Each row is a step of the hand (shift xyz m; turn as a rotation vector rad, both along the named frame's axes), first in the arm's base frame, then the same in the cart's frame.
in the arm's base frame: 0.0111 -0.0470 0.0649 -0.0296 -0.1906 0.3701
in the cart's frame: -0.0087 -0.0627 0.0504 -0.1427 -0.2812 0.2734
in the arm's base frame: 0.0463 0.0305 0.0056 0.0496 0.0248 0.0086
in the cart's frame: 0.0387 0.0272 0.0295 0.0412 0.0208 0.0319
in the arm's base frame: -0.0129 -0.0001 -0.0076 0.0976 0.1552 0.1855
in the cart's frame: -0.0093 0.0021 -0.0115 0.0129 0.0990 0.2409
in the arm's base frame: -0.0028 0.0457 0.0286 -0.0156 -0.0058 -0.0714
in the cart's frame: -0.0164 0.0365 0.0362 0.0111 0.0135 -0.0712
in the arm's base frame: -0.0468 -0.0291 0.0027 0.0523 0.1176 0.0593
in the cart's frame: -0.0422 -0.0280 -0.0219 0.0183 0.0969 0.1018
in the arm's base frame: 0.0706 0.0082 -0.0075 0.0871 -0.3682 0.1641
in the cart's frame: 0.0678 0.0088 0.0209 0.0532 -0.3998 0.0859
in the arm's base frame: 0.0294 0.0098 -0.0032 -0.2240 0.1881 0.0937
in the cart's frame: 0.0277 0.0098 0.0102 -0.2572 0.1602 0.0505
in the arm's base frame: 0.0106 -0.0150 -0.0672 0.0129 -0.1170 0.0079
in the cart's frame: 0.0348 0.0031 -0.0603 0.0188 -0.1151 -0.0178
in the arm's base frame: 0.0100 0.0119 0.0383 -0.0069 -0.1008 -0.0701
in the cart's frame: -0.0052 0.0012 0.0410 0.0265 -0.0785 -0.0908
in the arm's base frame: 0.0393 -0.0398 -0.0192 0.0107 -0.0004 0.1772
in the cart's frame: 0.0466 -0.0339 -0.0131 -0.0525 -0.0474 0.1628
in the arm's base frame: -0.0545 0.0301 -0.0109 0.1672 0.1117 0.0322
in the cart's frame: -0.0494 0.0328 -0.0219 0.1354 0.0965 0.1176
